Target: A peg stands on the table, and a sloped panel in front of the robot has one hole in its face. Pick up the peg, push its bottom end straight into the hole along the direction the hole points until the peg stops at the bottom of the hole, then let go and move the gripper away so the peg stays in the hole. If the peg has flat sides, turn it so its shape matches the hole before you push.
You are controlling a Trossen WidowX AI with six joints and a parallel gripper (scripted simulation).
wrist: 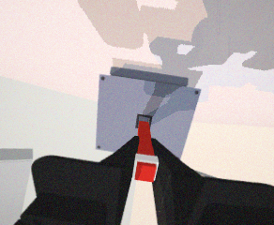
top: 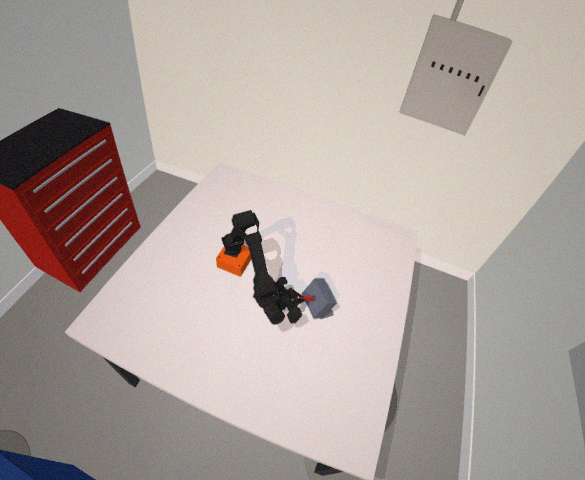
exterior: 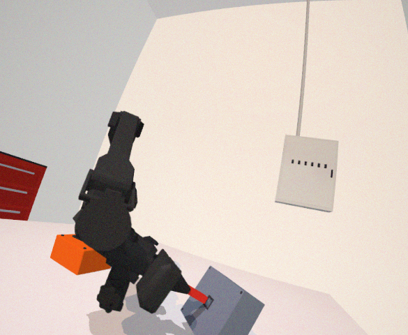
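The grey sloped panel lies 6 cm ahead of my gripper tip, 4 cm to the left of it and 3 cm below it. From my gripper tip the other things lie so: red square peg: 1 cm to the right, 1 cm behind, 1 cm above.
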